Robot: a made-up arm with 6 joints. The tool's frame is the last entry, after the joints.
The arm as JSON. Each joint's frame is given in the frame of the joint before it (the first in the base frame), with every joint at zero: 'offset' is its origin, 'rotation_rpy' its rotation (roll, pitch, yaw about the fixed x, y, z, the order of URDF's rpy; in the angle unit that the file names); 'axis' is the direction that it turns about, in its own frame. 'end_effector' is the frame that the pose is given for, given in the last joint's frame.
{
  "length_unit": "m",
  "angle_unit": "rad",
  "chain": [
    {
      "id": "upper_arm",
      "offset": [
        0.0,
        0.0,
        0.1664
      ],
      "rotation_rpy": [
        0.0,
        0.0,
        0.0
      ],
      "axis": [
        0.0,
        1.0,
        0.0
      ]
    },
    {
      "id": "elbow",
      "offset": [
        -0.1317,
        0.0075,
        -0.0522
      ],
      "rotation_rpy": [
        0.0,
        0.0,
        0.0
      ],
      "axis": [
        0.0,
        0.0,
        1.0
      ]
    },
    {
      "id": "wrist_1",
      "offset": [
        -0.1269,
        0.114,
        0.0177
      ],
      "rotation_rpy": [
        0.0,
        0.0,
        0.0
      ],
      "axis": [
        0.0,
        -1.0,
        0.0
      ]
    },
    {
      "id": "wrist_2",
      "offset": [
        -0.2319,
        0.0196,
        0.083
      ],
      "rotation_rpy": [
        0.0,
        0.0,
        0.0
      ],
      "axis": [
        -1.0,
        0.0,
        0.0
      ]
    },
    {
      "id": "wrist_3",
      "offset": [
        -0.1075,
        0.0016,
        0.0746
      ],
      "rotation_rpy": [
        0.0,
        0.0,
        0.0
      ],
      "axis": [
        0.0,
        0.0,
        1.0
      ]
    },
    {
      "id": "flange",
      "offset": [
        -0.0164,
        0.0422,
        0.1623
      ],
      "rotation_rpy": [
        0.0,
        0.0,
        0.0
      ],
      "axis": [
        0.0,
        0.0,
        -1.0
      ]
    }
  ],
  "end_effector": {
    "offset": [
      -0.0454,
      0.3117,
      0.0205
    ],
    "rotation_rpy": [
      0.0,
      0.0,
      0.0
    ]
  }
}
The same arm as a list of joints. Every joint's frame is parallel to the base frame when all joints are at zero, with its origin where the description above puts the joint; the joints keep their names.
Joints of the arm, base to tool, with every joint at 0 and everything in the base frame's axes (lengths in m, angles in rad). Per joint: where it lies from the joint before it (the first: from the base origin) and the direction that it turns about. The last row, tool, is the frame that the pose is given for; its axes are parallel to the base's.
upper_arm: offset 0 0 0.1664 axis 0 1 0
elbow: offset -0.1317 0.0075 -0.0522 axis 0 0 1
wrist_1: offset -0.1269 0.114 0.0177 axis 0 -1 0
wrist_2: offset -0.2319 0.0196 0.083 axis -1 0 0
wrist_3: offset -0.1075 0.0016 0.0746 axis 0 0 1
flange: offset -0.0164 0.0422 0.1623 axis 0 0 -1
tool: offset -0.0454 0.3117 0.0205

